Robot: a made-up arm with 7 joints. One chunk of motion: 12 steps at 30 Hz.
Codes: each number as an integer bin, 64 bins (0 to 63) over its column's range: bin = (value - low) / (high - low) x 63, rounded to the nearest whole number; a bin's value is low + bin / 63 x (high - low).
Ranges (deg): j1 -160..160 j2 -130..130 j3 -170.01..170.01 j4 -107..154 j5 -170.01..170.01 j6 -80.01..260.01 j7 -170.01..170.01
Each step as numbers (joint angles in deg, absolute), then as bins.
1 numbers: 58.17 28.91 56.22 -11.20 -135.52 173.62 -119.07
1 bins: 43 39 42 23 6 47 9
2 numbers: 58.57 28.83 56.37 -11.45 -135.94 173.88 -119.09
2 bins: 43 38 42 23 6 47 9
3 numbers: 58.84 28.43 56.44 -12.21 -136.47 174.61 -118.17
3 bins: 43 38 42 23 6 47 10
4 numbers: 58.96 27.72 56.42 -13.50 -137.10 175.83 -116.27
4 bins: 43 38 42 23 6 47 10
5 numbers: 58.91 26.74 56.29 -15.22 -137.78 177.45 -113.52
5 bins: 43 38 42 22 6 48 10
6 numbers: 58.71 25.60 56.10 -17.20 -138.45 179.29 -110.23
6 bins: 43 38 42 22 6 48 11
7 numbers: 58.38 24.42 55.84 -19.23 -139.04 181.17 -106.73
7 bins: 43 37 42 21 6 48 12
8 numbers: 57.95 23.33 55.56 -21.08 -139.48 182.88 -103.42
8 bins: 43 37 42 21 6 49 12
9 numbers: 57.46 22.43 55.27 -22.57 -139.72 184.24 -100.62
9 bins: 43 37 42 20 6 49 13
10 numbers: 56.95 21.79 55.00 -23.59 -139.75 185.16 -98.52
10 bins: 43 37 42 20 6 49 13
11 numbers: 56.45 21.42 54.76 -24.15 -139.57 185.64 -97.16
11 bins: 43 37 42 20 6 49 13
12 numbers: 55.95 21.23 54.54 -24.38 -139.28 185.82 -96.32
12 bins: 43 37 42 20 6 49 14
